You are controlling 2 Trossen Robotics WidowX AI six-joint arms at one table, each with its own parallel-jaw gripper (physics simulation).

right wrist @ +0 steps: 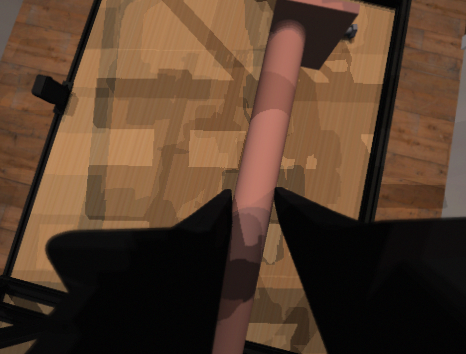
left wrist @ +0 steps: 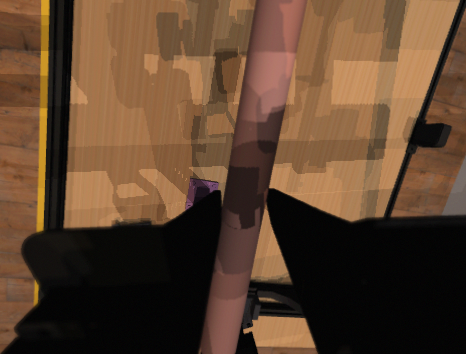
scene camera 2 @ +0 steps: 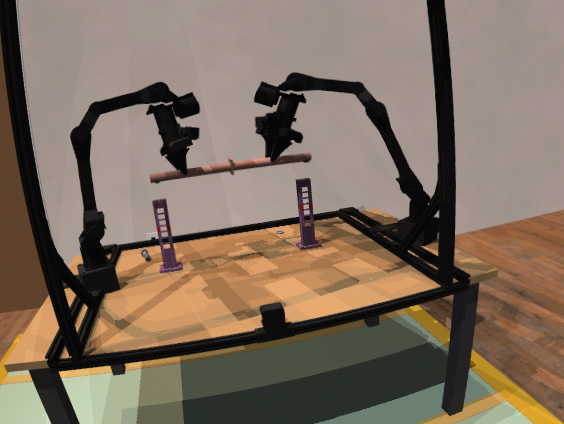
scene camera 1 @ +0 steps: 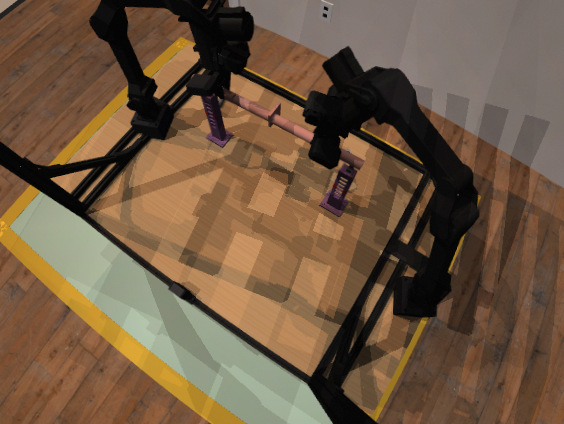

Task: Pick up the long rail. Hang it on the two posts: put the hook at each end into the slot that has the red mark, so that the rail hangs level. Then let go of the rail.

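Frame: origin at the left arm's base, x ahead, y left, z up, level; metres.
Seen in the pictures: left gripper, fingertip midpoint: [left wrist: 243,196] [scene camera 2: 184,174] [scene camera 1: 225,94]; right gripper, fingertip midpoint: [right wrist: 252,195] [scene camera 2: 269,160] [scene camera 1: 313,138]; left arm's base, link origin: [scene camera 2: 94,265] [scene camera 1: 149,113]; right arm's base, link origin: [scene camera 1: 419,296].
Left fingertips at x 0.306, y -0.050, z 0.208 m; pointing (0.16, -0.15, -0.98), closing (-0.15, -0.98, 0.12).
Offsets run from my left fingertips to a thing's middle.
The long pink rail @[0.003 m up, 0.133 m ahead, 0.044 m right] [scene camera 1: 295,128] [scene camera 2: 245,164] [left wrist: 265,95] [right wrist: 262,155] is in the air above both posts, a gap showing under it in scene camera 2. My left gripper [scene camera 2: 185,172] [left wrist: 243,196] is shut on it between its middle plate and its left end. My right gripper [scene camera 2: 273,159] [right wrist: 252,195] is shut on it on the other side of the plate. The left purple post @[0.174 m down, 0.073 m back, 0.051 m left] [scene camera 1: 215,120] [scene camera 2: 165,240] and right purple post @[0.174 m down, 0.338 m ahead, 0.111 m right] [scene camera 1: 337,194] [scene camera 2: 306,232] stand upright, each with a column of slots and a red mark. The end hooks are too small to make out clearly.
A small grey bolt-like part @[0.272 m down, 0.107 m back, 0.204 m left] [scene camera 2: 145,254] [right wrist: 352,31] lies near the left post. A small ring @[0.280 m down, 0.357 m ahead, 0.078 m left] [scene camera 2: 279,232] lies on the table behind, between the posts. A black frame [scene camera 2: 185,347] runs around the table, with a black block [scene camera 2: 272,317] on its front bar.
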